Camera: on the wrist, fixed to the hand. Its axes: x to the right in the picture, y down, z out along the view.
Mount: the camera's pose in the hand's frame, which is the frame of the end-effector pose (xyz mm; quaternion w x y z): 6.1 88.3 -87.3 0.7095 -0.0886 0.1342 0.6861
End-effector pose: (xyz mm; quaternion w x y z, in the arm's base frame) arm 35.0 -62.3 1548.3 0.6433 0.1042 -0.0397 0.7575
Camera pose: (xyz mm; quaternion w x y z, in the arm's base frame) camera -62.0 -54.4 1471.0 0.0487 0.1120 0.0804 -0.9893
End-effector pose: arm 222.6 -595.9 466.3 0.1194 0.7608 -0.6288 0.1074
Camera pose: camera 135.8 -589.9 555.1 0.1628 0.0834 -0.9616 0.2045
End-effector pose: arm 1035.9 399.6 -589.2 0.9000 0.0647 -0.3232 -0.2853
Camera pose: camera 1135.4 463.5 -627.6 0.8834 -0.2173 -0.1276 0.3951
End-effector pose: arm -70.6 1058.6 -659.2 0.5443 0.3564 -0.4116 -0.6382
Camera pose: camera 42.7 1034.5 -614.1 0.9109 0.0079 -0.4070 -0.0680
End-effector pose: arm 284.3 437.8 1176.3 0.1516 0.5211 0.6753 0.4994
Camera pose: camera 267.3 394.2 1291.5 0.2795 -0.7526 -0.0977 -0.5881
